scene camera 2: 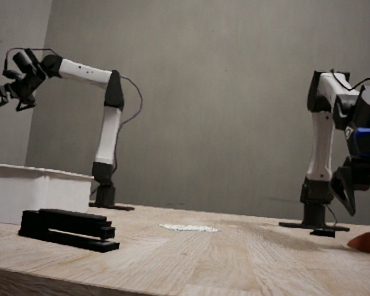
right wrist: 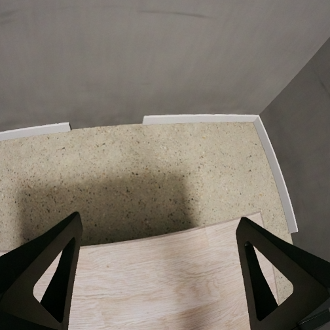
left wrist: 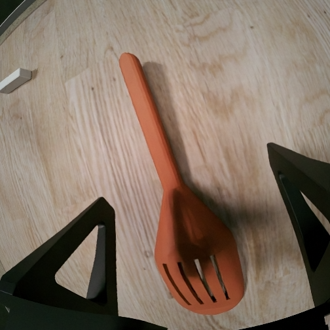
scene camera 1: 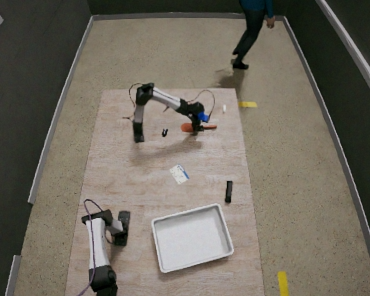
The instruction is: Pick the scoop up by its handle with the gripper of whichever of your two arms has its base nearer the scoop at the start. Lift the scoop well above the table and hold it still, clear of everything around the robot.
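Places are measured from the left arm's base along level axes (x right, y ahead, z up), in metres.
Where they show: left gripper, fingertip midpoint: [scene camera 1: 203, 125]; right gripper, fingertip midpoint: [scene camera 2: 6, 109]; left arm's base, link origin: [scene camera 2: 313, 228] [scene camera 1: 138, 130]; right arm's base, link origin: [scene camera 2: 104, 207] [scene camera 1: 122, 228].
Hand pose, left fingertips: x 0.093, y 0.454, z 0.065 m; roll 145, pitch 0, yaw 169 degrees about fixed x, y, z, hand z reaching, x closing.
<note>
Things, the pixels of their top centre, and the offset from my left fingertips.
- orange slotted scoop, top centre: [scene camera 1: 199, 125] dy -0.021, dx -0.026, dz -0.030 m
- white bin, top centre: [scene camera 2: 17, 168] [scene camera 1: 191, 236] dy -0.238, dx +0.694, dz +0.032 m
- black stapler, top centre: [scene camera 2: 69, 211] [scene camera 1: 230, 190] dy +0.053, dx +0.475, dz -0.025 m
- white-blue packet, top centre: [scene camera 2: 189, 227] [scene camera 1: 178, 174] dy -0.232, dx +0.294, dz -0.063 m
- small black object, top centre: [scene camera 2: 322, 229] [scene camera 1: 164, 132] dy -0.269, dx -0.029, dz -0.049 m
- small white block, top centre: [scene camera 1: 224, 108] dy +0.210, dx -0.147, dz -0.043 m
The orange slotted scoop [scene camera 1: 187, 127] [scene camera 2: 361, 242] [left wrist: 200, 235] lies flat on the table. In the left wrist view its handle points to the upper left and its head is at the bottom. My left gripper [scene camera 1: 196, 129] [left wrist: 181, 181] is open and empty above the scoop, with its fingers apart on either side of the scoop's neck and head. In scene camera 1 it covers the part where head and handle meet. My right gripper [scene camera 2: 14, 105] [right wrist: 161, 224] is open and empty, raised high at the far left of scene camera 2.
A white bin [scene camera 1: 192, 240] [scene camera 2: 30, 192], a black stapler [scene camera 1: 228, 192] [scene camera 2: 65, 227] and a white-blue packet [scene camera 1: 179, 174] [scene camera 2: 190, 228] are on the table. A small black object [scene camera 1: 165, 132] [scene camera 2: 322, 233] lies near the left arm's base. A small white block [scene camera 1: 224, 108] [left wrist: 16, 81] lies beyond the handle.
</note>
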